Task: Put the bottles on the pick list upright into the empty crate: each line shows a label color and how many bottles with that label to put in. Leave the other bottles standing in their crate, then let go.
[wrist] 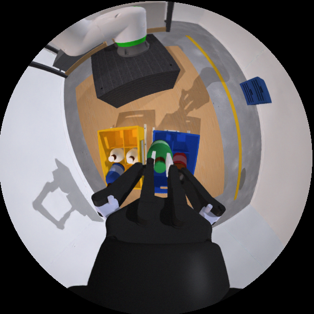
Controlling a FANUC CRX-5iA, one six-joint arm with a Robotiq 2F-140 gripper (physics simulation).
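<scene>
My gripper (pixel 160 157) is shut on a green bottle (pixel 160 148), which hangs neck toward the camera above the left side of the blue crate (pixel 196 147). The fingers hide part of the bottle, and its lower end and height above the crate are hard to judge. A red bottle (pixel 179 159) stands in the blue crate to the right, partly behind a finger. The yellow crate (pixel 102 145) on the left holds two white bottles (pixel 116 155) (pixel 133 155) side by side, and a blue bottle (pixel 115 173) nearer the gripper. The gripper hides part of both crates.
The crates stand close together on the wooden table (pixel 150 107). The black robot base block (pixel 135 75) is behind them, with the white arm (pixel 125 25) above it. A blue panel with dark lines (pixel 255 90) is at the right; its text is unreadable.
</scene>
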